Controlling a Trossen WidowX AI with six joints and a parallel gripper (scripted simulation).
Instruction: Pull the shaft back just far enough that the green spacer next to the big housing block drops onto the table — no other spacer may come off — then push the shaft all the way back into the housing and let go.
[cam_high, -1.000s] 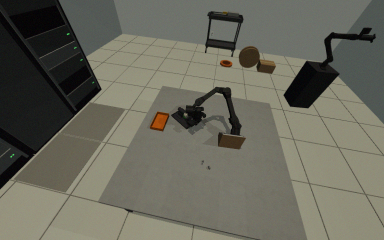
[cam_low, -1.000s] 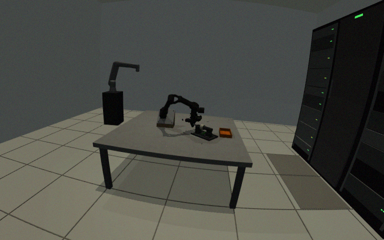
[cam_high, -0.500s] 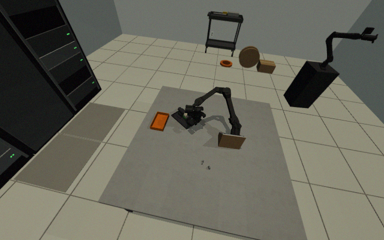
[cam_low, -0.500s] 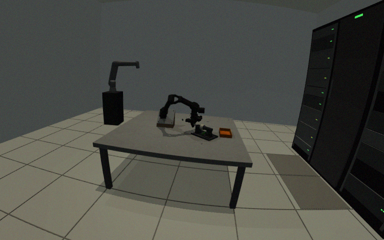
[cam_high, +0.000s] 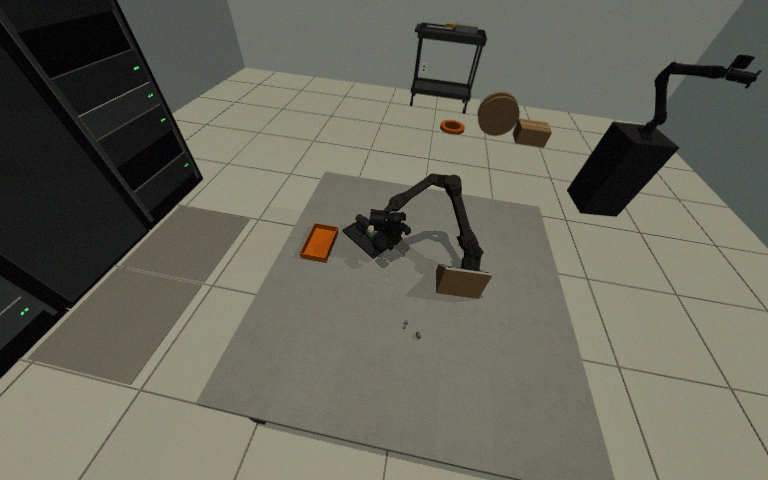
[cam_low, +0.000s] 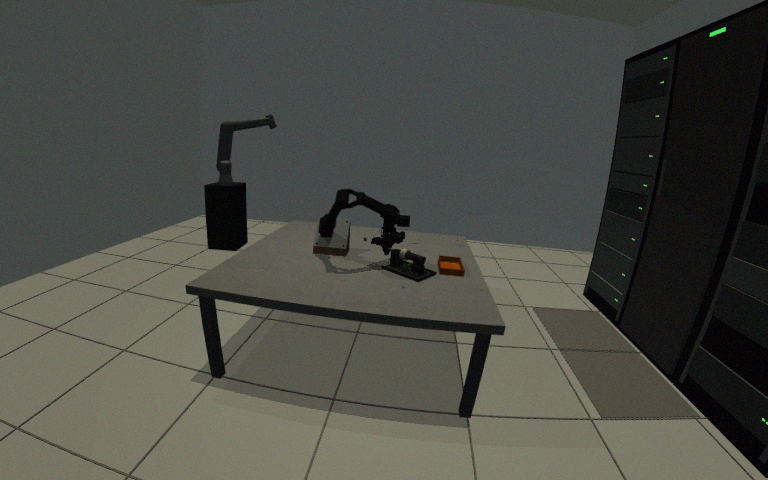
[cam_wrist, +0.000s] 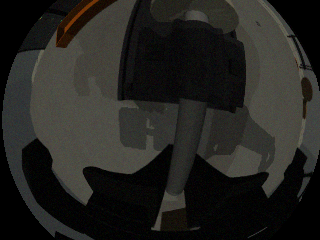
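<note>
My gripper tip is now 60 mm short of the grey shaft, 50 mm to the left of it and 30 mm below it. Also, from my gripper tip: pale spacer (80 mm ahead, 70 mm to the right, 30 mm above); orange tray (340 mm ahead, 30 mm to the right, 40 mm below).
</note>
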